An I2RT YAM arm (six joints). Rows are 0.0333 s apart.
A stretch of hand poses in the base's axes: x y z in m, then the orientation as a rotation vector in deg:
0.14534, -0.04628, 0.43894, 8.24, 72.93, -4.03
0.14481, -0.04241, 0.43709, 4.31, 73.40, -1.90
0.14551, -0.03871, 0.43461, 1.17, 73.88, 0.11
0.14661, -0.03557, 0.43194, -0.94, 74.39, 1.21
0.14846, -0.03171, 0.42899, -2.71, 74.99, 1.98
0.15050, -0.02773, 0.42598, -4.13, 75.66, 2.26
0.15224, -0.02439, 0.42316, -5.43, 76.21, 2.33
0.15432, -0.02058, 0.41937, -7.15, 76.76, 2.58
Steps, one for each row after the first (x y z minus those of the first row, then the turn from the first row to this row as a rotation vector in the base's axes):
-0.00053, 0.00387, -0.00185, -1.74, 0.35, 3.80
0.00017, 0.00757, -0.00433, -2.95, 0.76, 7.06
0.00127, 0.01071, -0.00700, -3.89, 1.27, 9.07
0.00312, 0.01457, -0.00995, -4.74, 1.89, 10.65
0.00516, 0.01855, -0.01296, -5.60, 2.61, 11.66
0.00690, 0.02189, -0.01578, -6.49, 3.21, 12.45
0.00898, 0.02570, -0.01957, -7.59, 3.84, 13.60

